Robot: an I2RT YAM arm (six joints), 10 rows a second.
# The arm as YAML. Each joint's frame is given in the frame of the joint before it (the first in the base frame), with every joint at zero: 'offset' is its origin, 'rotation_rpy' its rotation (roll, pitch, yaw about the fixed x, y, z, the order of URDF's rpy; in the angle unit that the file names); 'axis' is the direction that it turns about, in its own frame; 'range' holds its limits. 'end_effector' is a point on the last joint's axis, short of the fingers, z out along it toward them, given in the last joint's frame.
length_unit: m
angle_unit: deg
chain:
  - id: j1
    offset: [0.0, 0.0, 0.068]
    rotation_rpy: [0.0, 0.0, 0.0]
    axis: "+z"
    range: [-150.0, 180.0]
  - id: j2
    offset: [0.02, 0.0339, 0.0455]
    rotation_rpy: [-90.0, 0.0, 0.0]
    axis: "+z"
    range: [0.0, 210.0]
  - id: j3
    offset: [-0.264, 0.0, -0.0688]
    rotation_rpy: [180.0, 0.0, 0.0]
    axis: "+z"
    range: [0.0, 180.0]
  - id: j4
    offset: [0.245, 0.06, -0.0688]
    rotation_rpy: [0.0, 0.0, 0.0]
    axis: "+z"
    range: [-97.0, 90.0]
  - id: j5
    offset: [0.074, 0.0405, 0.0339]
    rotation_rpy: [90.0, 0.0, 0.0]
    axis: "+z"
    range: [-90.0, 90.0]
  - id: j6
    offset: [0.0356, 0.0, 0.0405]
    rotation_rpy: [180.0, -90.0, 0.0]
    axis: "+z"
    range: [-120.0, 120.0]
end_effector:
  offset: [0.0, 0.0, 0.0]
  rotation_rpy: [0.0, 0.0, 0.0]
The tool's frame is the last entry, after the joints.
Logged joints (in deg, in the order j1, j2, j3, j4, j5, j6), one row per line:
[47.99 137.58 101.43 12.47 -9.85 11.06]
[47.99 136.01 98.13 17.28 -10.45 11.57]
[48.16 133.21 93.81 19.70 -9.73 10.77]
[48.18 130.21 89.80 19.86 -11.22 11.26]
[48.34 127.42 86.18 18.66 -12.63 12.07]
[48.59 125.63 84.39 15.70 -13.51 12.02]
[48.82 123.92 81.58 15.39 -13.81 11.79]
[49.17 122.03 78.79 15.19 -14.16 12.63]
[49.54 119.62 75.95 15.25 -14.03 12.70]
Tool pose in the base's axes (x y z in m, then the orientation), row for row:
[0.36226 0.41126 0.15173 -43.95 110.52 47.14]
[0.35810 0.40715 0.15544 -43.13 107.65 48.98]
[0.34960 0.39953 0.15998 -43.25 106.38 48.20]
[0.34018 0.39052 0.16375 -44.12 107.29 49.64]
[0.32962 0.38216 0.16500 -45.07 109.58 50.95]
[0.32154 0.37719 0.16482 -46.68 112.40 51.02]
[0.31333 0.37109 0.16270 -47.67 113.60 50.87]
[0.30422 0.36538 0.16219 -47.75 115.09 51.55]
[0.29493 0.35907 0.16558 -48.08 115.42 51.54]
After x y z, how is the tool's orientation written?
As a rotation vector, in degrees.
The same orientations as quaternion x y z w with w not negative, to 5 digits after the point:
[-0.30868 0.77622 0.33108 0.43885]
[-0.30511 0.76154 0.34650 0.45486]
[-0.30739 0.75608 0.34257 0.46530]
[-0.31180 0.75822 0.35081 0.45258]
[-0.31537 0.76677 0.35652 0.43069]
[-0.32310 0.77799 0.35314 0.40698]
[-0.32834 0.78246 0.35038 0.39646]
[-0.32697 0.78809 0.35299 0.38393]
[-0.32874 0.78916 0.35240 0.38075]

